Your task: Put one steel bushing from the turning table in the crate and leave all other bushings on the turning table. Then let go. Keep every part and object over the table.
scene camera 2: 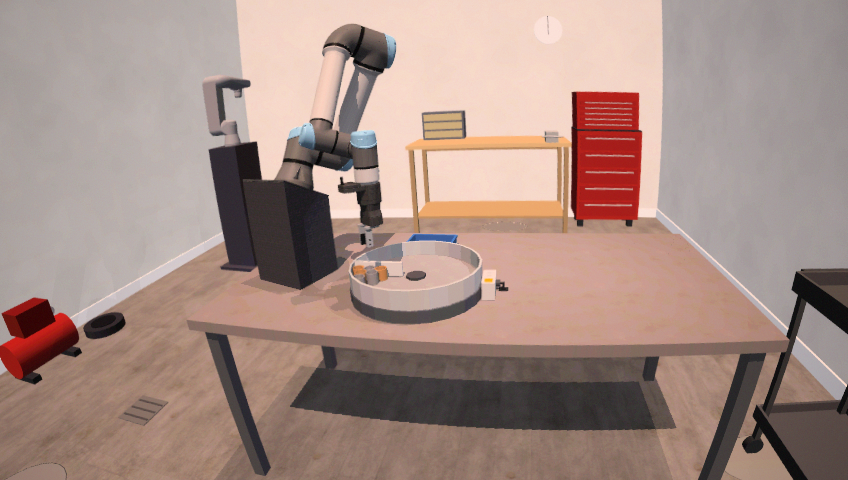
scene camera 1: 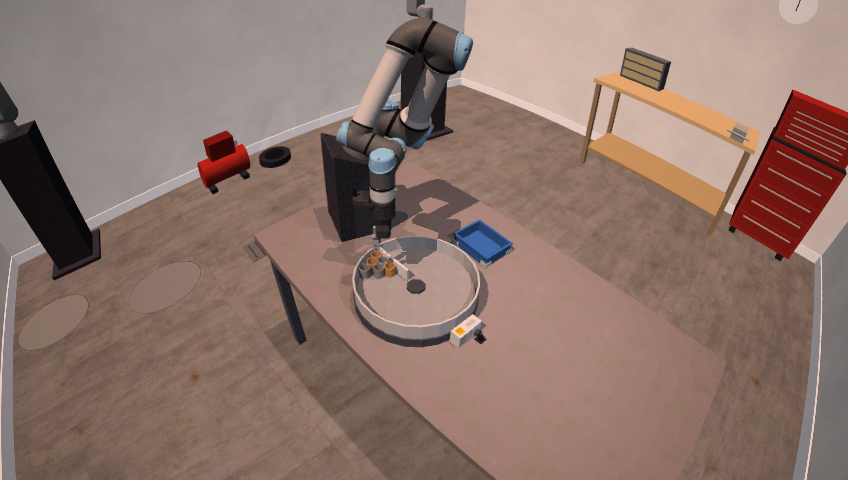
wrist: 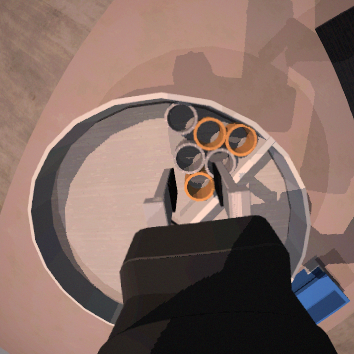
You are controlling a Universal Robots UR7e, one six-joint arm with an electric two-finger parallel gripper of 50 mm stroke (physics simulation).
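Places are measured from the arm's base along level axes (x ahead, y left, z up), in millimetres.
Where they show: gripper, fingertip midpoint: (scene camera 2: 367, 245) (scene camera 1: 376, 246) (wrist: 194, 177); arm's base, link origin: (scene camera 2: 292, 188).
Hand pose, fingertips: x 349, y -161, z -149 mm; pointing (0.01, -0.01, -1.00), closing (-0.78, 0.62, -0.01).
Note:
Each offset is from my fingertips to the top centre of the thing.
The turning table (scene camera 1: 416, 330) (scene camera 2: 416, 300) (wrist: 43, 215) holds a tight cluster of upright bushings beside its wall. Three are grey steel: one by the wall (wrist: 167, 120), a middle one @[dz -87, dx +6, dy +0 mm] (wrist: 176, 159), and one near the divider @[dz -87, dx -16, dy +31 mm] (wrist: 235, 165), partly covered by a finger. Several orange bushings @[dz -87, dx -32, dy -3 mm] (wrist: 209, 119) stand against them. My gripper (scene camera 1: 375, 239) (scene camera 2: 365, 237) (wrist: 194, 177) is open and empty, above rim height near the cluster. In the wrist view its fingers frame the nearest orange bushing @[dz -87, dx +23, dy +34 mm] (wrist: 199, 200) from above. The blue crate @[dz -128, dx +79, dy +436 mm] (scene camera 1: 470, 249) (scene camera 2: 432, 236) (wrist: 320, 295) looks empty in scene camera 1.
A white divider (scene camera 1: 395, 263) (scene camera 2: 393, 269) (wrist: 256, 156) runs from the wall toward the dark hub @[dz -117, dx +129, dy +66 mm] (scene camera 1: 415, 286) (scene camera 2: 415, 275), beside the bushings. The raised wall surrounds the turning table. A white control box @[dz -120, dx +362, dy +84 mm] (scene camera 1: 465, 331) (scene camera 2: 489, 285) stands outside it. The arm's black pedestal (scene camera 1: 345, 196) (scene camera 2: 291, 231) is behind.

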